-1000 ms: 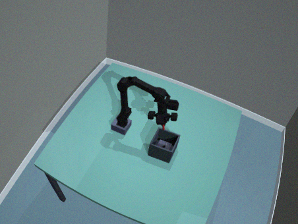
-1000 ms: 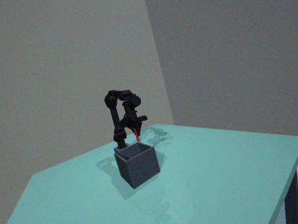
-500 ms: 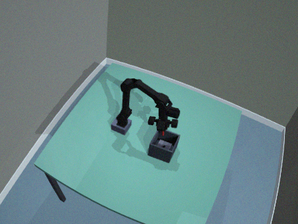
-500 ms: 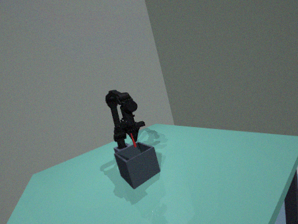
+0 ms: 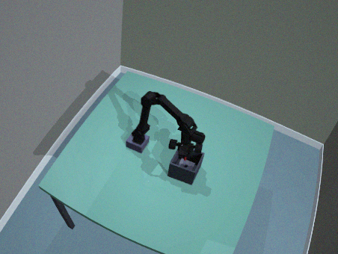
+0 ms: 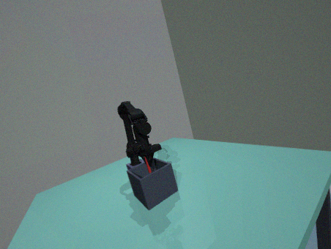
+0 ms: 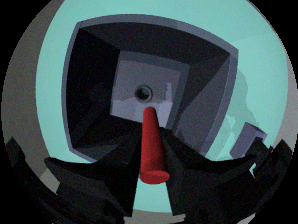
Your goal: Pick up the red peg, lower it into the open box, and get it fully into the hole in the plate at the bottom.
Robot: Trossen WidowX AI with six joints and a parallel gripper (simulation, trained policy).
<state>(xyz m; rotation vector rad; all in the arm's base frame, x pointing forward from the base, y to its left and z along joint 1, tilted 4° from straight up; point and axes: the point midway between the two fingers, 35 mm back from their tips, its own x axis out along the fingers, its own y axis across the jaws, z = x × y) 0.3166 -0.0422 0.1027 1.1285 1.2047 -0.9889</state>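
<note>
The red peg lies 1 cm to the right of my gripper tip and 1 cm above it. The rest, counted from my gripper tip: grey plate 8 cm below, 2 cm to the right, 2 cm ahead.
</note>
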